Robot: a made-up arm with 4 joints.
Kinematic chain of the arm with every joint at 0, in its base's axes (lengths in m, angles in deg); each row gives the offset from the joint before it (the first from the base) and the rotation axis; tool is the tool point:
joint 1: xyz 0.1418 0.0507 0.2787 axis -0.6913 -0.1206 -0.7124
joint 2: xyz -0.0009 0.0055 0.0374 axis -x
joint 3: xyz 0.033 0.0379 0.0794 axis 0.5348 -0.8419 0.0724
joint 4: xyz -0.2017 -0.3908 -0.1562 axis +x
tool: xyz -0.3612 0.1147 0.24
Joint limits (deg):
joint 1: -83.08..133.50
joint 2: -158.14..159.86
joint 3: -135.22..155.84
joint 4: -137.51..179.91
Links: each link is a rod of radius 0.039 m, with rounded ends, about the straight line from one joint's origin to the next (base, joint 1, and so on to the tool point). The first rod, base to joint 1, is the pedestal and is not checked.
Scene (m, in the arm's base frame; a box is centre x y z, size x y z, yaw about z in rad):
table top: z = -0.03
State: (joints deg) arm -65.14 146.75 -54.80 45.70
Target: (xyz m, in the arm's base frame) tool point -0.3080 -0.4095 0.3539
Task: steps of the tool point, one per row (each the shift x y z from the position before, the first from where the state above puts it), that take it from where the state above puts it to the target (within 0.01 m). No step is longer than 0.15 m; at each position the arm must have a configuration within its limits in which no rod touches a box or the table.
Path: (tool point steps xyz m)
1: 0.0150 -0.0495 0.0119
2: 0.0139 -0.0602 0.0078
3: 0.0135 -0.0698 0.0048
4: 0.0143 -0.0784 0.0031
5: 0.0164 -0.0857 0.0024
6: 0.0204 -0.0914 0.0029
7: 0.0258 -0.0953 0.0036
8: 0.0327 -0.0969 0.0048
9: 0.0408 -0.0963 0.0061
10: 0.0492 -0.0931 0.0071

